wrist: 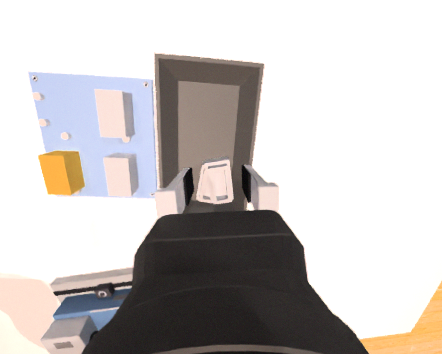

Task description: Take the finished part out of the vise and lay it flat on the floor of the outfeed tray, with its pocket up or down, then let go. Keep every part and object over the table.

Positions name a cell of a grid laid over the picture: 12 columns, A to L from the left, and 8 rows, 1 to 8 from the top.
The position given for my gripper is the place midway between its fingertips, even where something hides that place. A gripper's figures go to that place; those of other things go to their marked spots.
Labels:
My gripper (F5) is 17 cm from the lens. An orange block (B4): 35 cm from the lens.

